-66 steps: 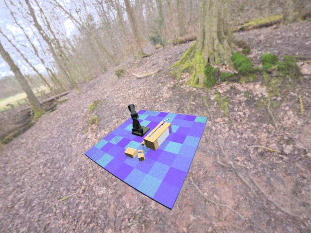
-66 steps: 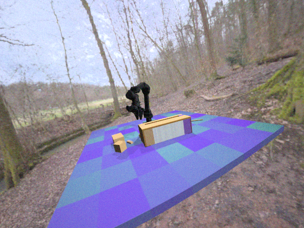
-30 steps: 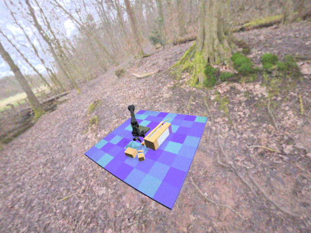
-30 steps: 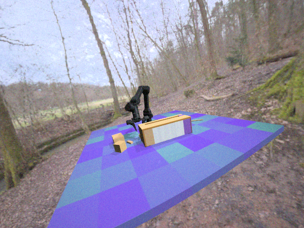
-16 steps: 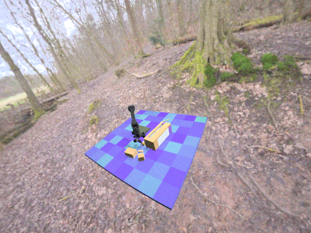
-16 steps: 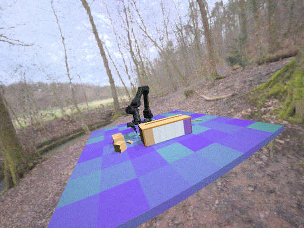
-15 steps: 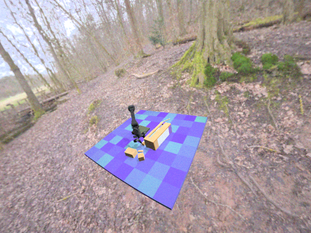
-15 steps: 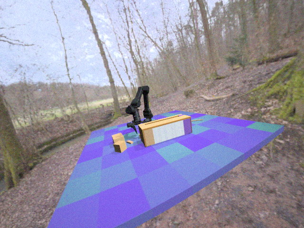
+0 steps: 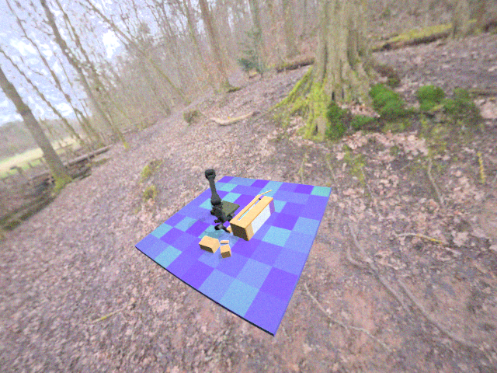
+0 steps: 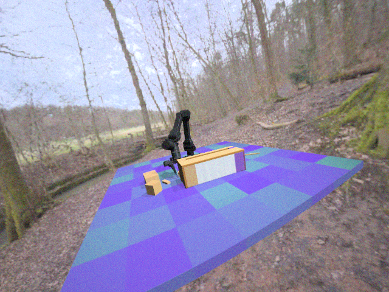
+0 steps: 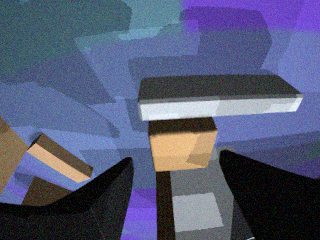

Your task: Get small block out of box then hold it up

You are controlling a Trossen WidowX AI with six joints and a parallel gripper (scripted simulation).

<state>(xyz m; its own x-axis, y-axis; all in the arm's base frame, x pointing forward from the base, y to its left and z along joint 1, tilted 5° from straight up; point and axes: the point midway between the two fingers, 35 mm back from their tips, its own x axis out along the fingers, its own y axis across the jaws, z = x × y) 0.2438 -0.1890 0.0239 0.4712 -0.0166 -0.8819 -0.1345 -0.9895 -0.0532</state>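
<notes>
Right now my gripper tip is 20 mm past the tan block and 10 mm above it. From my gripper tip the other things lie so: thin tan stick: 20 mm ahead, 560 mm to the left, 20 mm below; then box: 90 mm ahead, 170 mm to the left, 40 mm above.
</notes>
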